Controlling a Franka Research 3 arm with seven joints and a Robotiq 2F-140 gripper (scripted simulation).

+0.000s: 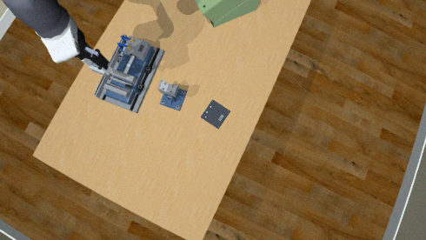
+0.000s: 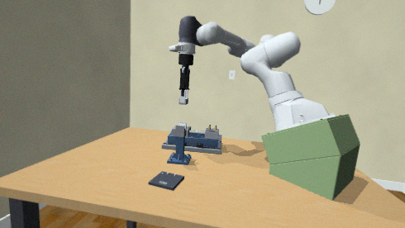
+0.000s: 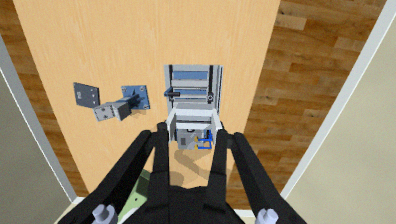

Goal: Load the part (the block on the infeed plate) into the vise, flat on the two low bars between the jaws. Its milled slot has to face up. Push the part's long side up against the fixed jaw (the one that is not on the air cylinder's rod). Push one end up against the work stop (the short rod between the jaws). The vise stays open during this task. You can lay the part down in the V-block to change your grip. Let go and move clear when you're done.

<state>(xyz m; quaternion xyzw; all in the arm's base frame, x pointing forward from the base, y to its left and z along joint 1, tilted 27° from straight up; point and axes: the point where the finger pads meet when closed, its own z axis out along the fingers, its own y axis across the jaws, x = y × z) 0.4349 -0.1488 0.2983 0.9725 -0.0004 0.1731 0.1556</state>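
Right now the grey part is 20 mm below my hand. Also, from my hand: vise: 220 mm below, 70 mm behind, 20 mm to the left; dark work stop rod: 170 mm below, 60 mm to the left; grey air cylinder: 180 mm below, 160 mm behind, 20 mm to the left.
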